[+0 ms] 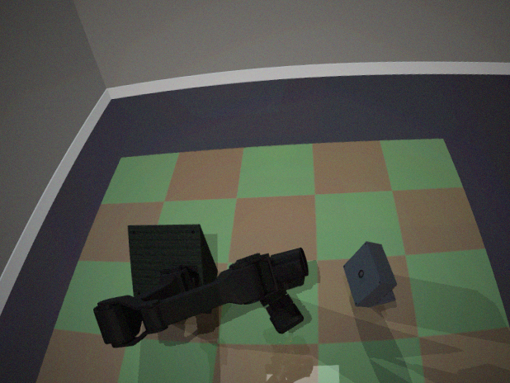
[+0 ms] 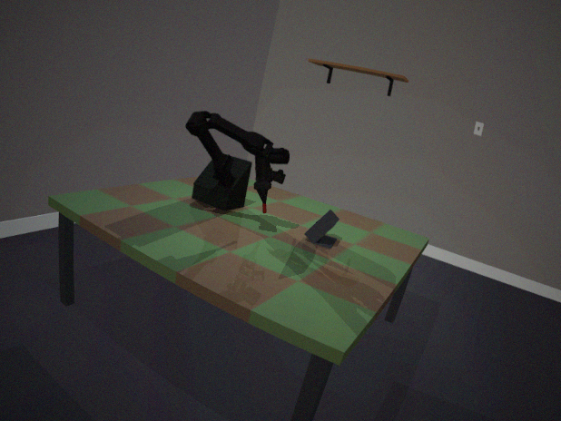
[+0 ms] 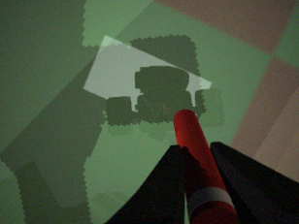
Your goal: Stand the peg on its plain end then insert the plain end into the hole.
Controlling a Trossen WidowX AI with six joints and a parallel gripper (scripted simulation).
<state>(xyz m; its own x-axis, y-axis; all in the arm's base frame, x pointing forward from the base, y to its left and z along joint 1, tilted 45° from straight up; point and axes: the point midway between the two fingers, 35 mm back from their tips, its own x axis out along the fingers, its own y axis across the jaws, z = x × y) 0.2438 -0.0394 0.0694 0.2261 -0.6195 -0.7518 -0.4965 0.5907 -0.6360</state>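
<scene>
Right now my gripper tip is 22 cm short of the dark sloped panel, 11 cm to the right of it and 5 cm above it. The rest, counted from my gripper tip: red peg: 2 cm above.
</scene>
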